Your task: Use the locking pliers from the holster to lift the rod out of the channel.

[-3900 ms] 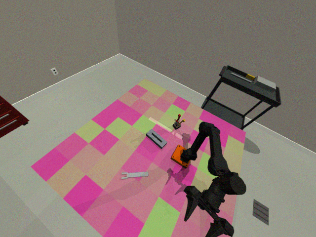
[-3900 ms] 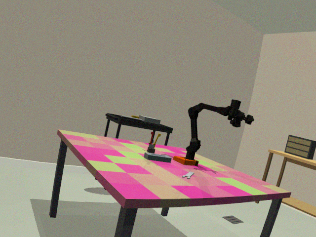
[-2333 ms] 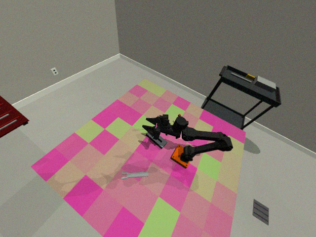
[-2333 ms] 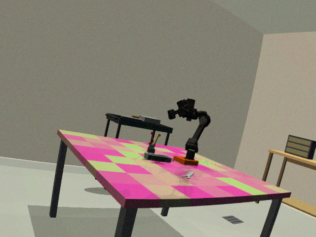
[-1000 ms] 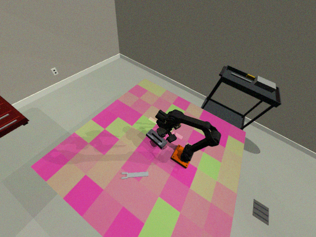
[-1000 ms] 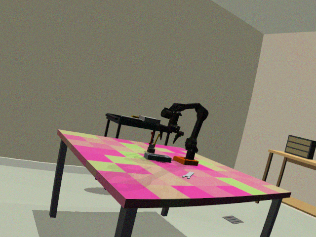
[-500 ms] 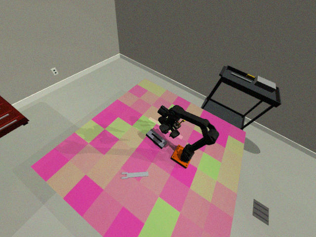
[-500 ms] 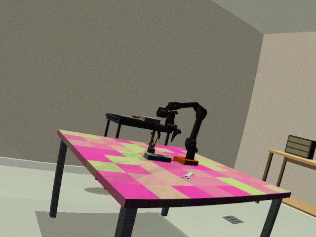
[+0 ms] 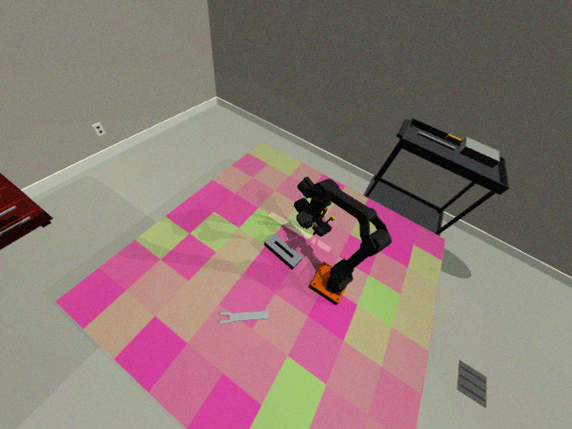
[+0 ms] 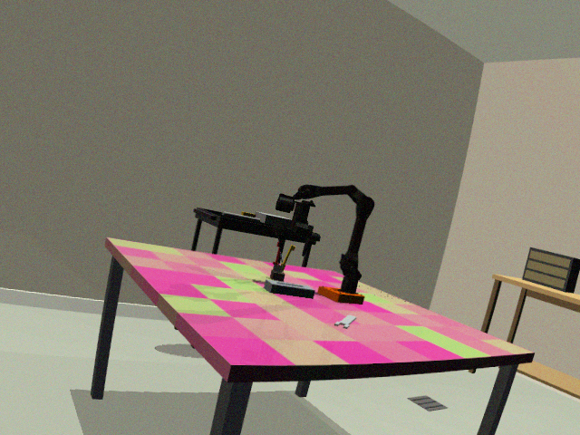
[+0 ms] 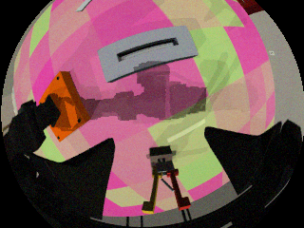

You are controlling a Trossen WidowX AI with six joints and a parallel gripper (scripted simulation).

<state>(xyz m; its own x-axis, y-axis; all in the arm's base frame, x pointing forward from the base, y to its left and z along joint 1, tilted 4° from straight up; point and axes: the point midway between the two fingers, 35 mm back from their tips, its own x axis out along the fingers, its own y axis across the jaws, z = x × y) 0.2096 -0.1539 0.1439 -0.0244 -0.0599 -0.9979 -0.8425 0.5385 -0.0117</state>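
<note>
Now: the yellow handle 8 cm behind my gripper tip, 10 cm to the right of it and 3 cm below it. The rest, counted from my gripper tip: grey rod 6 cm ahead, 10 cm to the left, 13 cm below; then grey holster 6 cm behind, 12 cm to the right, 13 cm below; then grey channel block 6 cm ahead, 10 cm to the left, 12 cm below.
</note>
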